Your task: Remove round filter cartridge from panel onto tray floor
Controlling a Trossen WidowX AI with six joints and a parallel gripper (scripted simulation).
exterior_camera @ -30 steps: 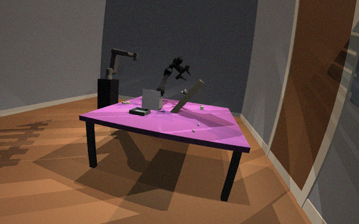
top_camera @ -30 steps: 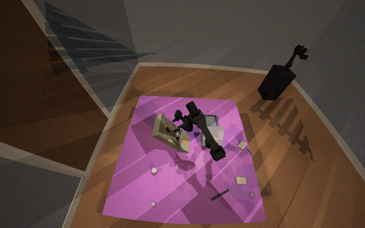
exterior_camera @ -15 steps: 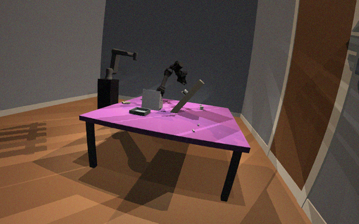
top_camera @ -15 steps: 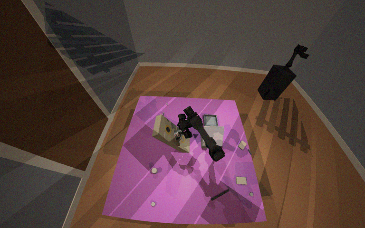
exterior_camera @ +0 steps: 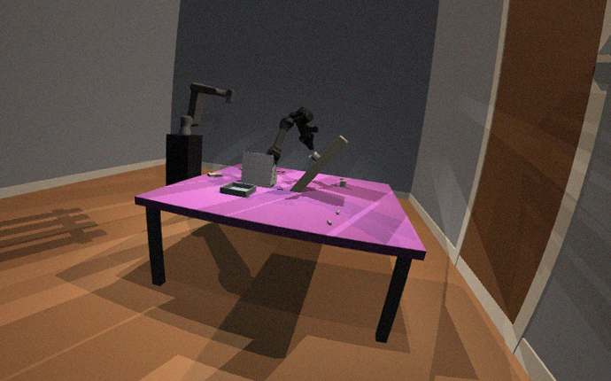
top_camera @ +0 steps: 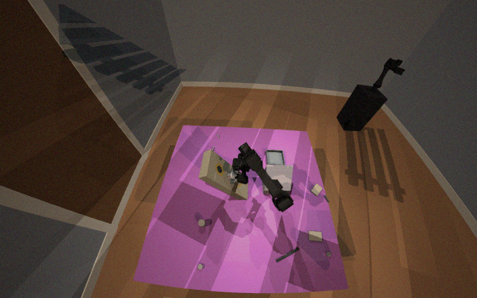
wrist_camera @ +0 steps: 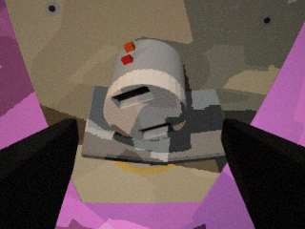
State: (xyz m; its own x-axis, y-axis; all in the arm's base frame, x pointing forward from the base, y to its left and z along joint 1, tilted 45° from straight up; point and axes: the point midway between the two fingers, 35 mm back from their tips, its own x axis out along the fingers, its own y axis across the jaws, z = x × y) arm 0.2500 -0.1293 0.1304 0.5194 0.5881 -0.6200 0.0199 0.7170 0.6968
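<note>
The round grey filter cartridge is 2 cm ahead of my gripper tip and 4 cm below it. The rest, counted from my gripper tip: dark tray 34 cm behind, 28 cm to the right, 24 cm below.
</note>
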